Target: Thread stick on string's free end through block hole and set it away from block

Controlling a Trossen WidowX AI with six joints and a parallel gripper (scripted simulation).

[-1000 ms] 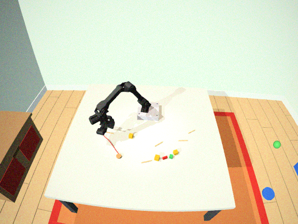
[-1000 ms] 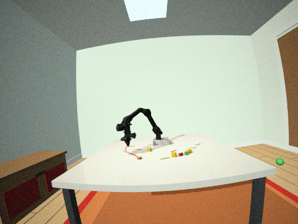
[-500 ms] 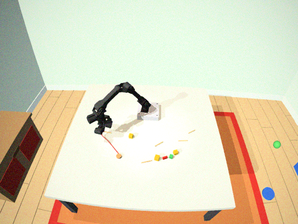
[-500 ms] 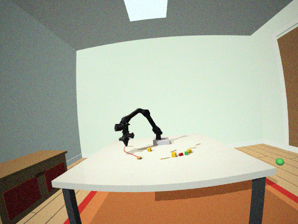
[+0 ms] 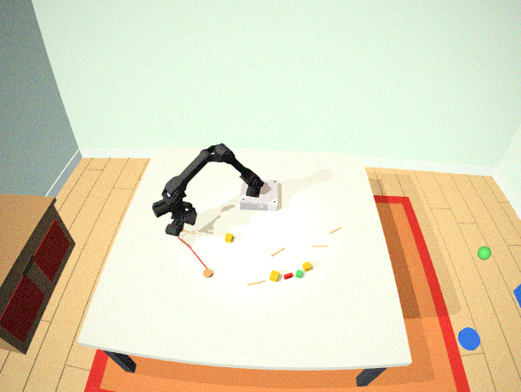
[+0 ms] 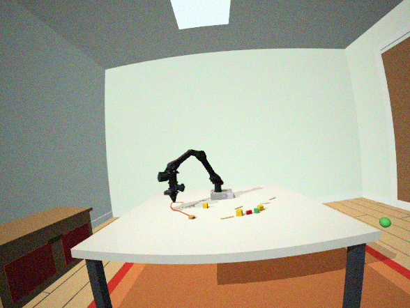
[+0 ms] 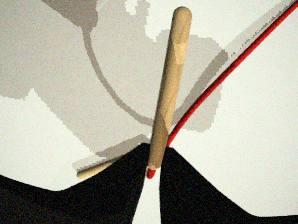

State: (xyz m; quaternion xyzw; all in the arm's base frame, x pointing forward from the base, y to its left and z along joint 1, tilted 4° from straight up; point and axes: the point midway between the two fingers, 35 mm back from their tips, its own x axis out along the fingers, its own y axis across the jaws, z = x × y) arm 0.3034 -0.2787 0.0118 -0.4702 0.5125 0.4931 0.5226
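Now: gripper tip 30 mm past the yellow block, 210 mm to the right of it and 40 mm above it. Round my gripper tip: thin wooden stick 20 mm to the left; red block 130 mm ahead, 500 mm to the left, 40 mm below; round wooden button 170 mm ahead, 160 mm to the left, 50 mm below.
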